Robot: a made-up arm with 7 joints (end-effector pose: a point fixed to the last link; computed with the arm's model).
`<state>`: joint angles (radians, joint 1 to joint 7).
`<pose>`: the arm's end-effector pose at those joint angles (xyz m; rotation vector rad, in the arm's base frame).
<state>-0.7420 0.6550 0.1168 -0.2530 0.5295 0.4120 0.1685</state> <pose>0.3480 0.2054 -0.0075 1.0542 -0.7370 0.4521</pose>
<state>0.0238 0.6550 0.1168 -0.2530 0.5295 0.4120 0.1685</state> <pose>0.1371 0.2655 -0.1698 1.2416 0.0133 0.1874</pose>
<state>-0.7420 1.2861 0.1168 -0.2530 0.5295 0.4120 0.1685</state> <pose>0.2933 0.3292 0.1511 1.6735 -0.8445 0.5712</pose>
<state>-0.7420 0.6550 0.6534 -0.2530 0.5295 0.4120 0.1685</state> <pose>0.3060 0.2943 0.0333 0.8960 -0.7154 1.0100</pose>
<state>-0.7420 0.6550 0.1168 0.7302 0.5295 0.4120 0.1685</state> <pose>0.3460 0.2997 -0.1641 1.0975 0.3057 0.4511</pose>
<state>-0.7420 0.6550 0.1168 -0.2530 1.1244 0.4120 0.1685</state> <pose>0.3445 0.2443 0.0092 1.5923 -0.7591 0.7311</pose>
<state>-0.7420 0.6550 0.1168 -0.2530 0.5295 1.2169 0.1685</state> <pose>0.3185 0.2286 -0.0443 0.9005 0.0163 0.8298</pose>
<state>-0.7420 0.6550 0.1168 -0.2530 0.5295 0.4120 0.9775</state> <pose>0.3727 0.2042 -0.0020 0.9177 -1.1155 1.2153</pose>
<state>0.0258 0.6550 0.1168 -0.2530 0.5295 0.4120 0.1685</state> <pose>0.1364 0.2656 -0.1700 1.2419 0.0153 0.1866</pose>
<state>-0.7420 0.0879 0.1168 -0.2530 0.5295 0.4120 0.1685</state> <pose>0.3455 0.0304 -0.0757 0.5076 -0.6113 0.3332</pose>
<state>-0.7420 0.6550 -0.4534 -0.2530 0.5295 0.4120 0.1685</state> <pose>0.3390 0.1196 -0.0803 1.1602 -0.7184 -0.1535</pose>
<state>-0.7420 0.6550 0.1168 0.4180 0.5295 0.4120 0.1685</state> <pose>0.3660 0.2741 -0.1134 1.1041 -0.0257 0.4599</pose>
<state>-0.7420 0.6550 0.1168 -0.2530 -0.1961 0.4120 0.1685</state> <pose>0.3293 0.1577 -0.0035 0.4010 -0.6561 0.1208</pose>
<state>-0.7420 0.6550 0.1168 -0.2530 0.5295 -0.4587 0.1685</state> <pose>0.3422 0.1565 0.0204 1.0917 -1.5222 -0.0532</pose>
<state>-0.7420 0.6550 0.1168 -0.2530 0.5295 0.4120 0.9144</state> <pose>0.3709 0.2039 -0.0031 0.9334 -1.0880 1.1552</pose>
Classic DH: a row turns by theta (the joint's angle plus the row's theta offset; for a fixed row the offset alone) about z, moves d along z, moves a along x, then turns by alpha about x. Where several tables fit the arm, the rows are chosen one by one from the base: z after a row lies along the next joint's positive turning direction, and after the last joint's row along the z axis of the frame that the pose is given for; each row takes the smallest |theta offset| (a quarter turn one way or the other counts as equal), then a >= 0, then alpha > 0; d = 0 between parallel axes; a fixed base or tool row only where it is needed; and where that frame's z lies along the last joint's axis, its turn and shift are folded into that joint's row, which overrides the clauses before.
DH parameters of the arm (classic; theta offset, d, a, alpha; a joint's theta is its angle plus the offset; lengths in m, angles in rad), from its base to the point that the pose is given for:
base (fixed): -0.071 0.1179 0.0161 -1.3004
joint 1: -1.3111 0.0576 0.0014 -1.5708
joint 2: 1.2915 -0.0045 0.0061 1.5708
joint 3: 1.5708 -0.3313 0.007 -1.5708
joint 4: -1.5708 0.0241 0.0112 -1.5708
joint 5: 0 0.1446 0.0146 1.5708
joint 6: 1.5708 -0.039 0.0822 1.5708
joint 7: 1.5708 -0.1348 -0.0184 -0.2501
tool (fixed): -1.5706 0.1066 0 0

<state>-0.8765 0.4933 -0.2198 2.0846 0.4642 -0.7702 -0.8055</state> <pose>0.2621 0.2601 -0.2824 0.2942 0.8710 -1.0757</pose>
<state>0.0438 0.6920 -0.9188 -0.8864 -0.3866 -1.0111 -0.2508</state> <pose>0.0137 0.0831 -0.0195 -0.8715 -1.2296 -0.9945</pose>
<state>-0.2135 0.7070 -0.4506 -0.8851 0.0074 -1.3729 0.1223</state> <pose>0.0546 0.0886 -0.0167 -0.4309 -2.1169 -0.9093</pose>
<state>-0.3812 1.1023 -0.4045 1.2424 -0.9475 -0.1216 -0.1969</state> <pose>0.1926 0.4582 -0.1418 0.3965 0.4838 0.5128</pose>
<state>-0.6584 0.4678 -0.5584 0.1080 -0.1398 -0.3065 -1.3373</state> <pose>0.3264 0.0523 -0.1244 0.3828 -0.2988 -2.0376</pose>
